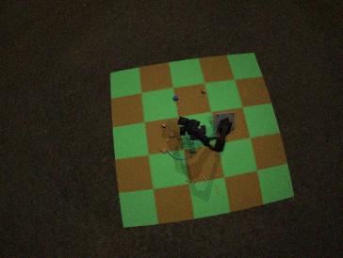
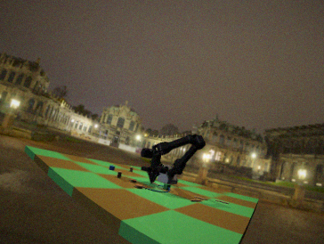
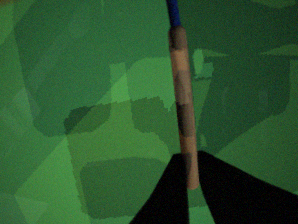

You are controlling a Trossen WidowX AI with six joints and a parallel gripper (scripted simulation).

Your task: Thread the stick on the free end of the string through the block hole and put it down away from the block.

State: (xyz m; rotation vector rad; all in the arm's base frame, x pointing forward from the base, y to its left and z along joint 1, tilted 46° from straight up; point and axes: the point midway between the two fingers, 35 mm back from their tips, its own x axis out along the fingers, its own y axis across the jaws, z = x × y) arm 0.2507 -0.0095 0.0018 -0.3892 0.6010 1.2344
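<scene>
Now: gripper tip 40 mm to the right of the thin wooden stick, 10 mm below it and 10 mm short of it. From my gripper tip the other things lie so: blue object (320 mm to the right, 40 mm ahead, 10 mm above); then round wooden button (230 mm ahead, 50 mm to the left, 10 mm above); then green block (120 mm to the left, 30 mm ahead, 10 mm above).
</scene>
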